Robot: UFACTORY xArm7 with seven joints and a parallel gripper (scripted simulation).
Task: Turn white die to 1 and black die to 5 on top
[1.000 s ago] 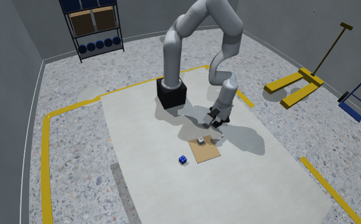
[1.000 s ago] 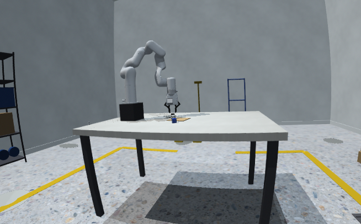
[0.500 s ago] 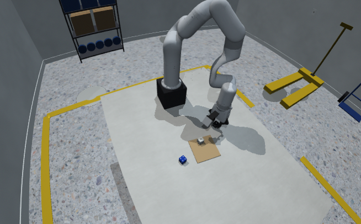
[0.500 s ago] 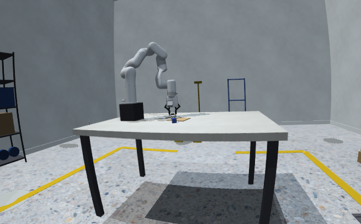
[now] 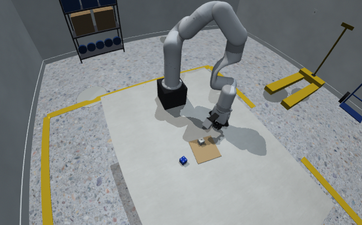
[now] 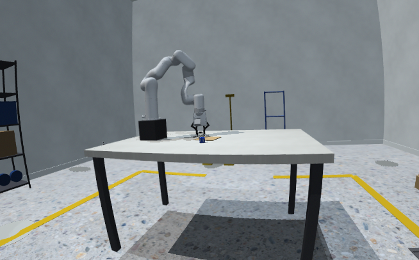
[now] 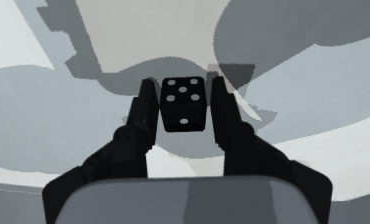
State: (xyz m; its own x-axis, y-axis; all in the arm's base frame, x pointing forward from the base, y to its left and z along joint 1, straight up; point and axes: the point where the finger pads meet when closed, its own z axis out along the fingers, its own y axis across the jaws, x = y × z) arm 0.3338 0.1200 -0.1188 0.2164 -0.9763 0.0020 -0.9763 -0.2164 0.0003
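Right now the black die is 10 mm below my hand. From my hand the other things lie so: blue die 90 mm ahead, 300 mm to the right, 10 mm below; white die 40 mm ahead, 150 mm to the right; tan mat 90 mm ahead, 150 mm to the right, 20 mm below.
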